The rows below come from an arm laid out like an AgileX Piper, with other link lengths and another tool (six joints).
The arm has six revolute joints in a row. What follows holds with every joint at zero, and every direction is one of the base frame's.
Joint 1 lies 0.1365 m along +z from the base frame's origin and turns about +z.
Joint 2 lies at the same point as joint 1 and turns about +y.
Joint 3 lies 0.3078 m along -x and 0.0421 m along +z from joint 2 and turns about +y.
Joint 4 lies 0.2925 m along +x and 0.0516 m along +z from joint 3 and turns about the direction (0.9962, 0, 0.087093).
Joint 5 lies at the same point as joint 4 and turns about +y.
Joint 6 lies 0.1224 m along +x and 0.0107 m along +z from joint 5 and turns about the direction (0.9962, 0, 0.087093).
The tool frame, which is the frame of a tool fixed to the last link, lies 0.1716 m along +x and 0.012 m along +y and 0.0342 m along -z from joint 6; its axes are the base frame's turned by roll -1.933, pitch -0.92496 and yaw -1.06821 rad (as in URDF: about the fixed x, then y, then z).
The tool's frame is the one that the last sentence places.
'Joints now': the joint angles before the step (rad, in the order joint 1, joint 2, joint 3, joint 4, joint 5, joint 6). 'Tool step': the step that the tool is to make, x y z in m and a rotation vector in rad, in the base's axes. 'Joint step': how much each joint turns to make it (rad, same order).
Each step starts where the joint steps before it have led.
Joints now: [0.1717, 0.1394, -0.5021, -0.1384, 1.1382, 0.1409]
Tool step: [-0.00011, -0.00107, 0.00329, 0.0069, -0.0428, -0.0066]
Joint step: [-0.0074, -0.0488, 0.0119, 0.0000, -0.0065, 0.0001]
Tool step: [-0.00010, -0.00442, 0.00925, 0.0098, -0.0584, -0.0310]
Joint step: [-0.0326, -0.0536, 0.0000, 0.0018, -0.0056, -0.0001]
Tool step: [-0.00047, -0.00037, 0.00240, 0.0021, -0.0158, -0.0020]
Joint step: [-0.0019, -0.0160, 0.0000, -0.0001, 0.0000, 0.0001]
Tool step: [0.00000, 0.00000, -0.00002, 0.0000, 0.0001, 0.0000]
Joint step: [0.0000, 0.0001, 0.0000, 0.0000, 0.0000, 0.0000]
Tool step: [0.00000, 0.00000, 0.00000, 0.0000, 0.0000, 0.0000]
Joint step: [0.0000, 0.0000, 0.0000, 0.0000, 0.0000, 0.0000]
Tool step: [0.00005, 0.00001, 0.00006, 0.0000, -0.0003, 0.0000]
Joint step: [-0.0002, 0.0000, 0.0000, 0.0001, -0.0003, -0.0001]
